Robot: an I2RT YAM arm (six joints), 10 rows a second.
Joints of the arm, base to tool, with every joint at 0 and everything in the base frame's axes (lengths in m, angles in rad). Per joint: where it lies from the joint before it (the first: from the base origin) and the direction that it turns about. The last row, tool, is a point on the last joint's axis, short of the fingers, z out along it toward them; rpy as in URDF.
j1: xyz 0 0 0.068 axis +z
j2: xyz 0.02 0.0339 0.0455 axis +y
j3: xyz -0.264 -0.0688 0 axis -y
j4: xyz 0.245 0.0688 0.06 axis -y
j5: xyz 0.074 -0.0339 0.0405 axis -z
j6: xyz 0.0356 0 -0.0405 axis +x
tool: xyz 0 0 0 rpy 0 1.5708 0
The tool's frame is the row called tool.
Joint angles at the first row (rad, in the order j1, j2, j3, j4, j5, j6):
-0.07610 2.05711 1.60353 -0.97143 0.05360 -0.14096
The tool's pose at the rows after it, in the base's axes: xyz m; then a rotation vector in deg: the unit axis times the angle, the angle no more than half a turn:
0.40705 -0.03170 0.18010 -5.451 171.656 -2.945
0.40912 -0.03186 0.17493 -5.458 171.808 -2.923
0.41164 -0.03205 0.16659 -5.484 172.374 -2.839
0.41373 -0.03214 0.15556 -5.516 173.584 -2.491
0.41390 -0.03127 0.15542 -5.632 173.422 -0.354
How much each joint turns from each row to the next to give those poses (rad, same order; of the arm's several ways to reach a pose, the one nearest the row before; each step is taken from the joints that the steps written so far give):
-0.00001 0.01336 0.00004 0.01410 -0.03510 0.00000
0.00000 0.01372 -0.00002 0.01107 0.00000 0.00000
0.00000 0.02175 -0.00002 0.01184 0.00000 0.00000
0.00001 0.02823 0.00001 0.00686 -0.00191 0.00039
-0.00001 0.00039 0.00003 0.00074 -0.02479 0.00000

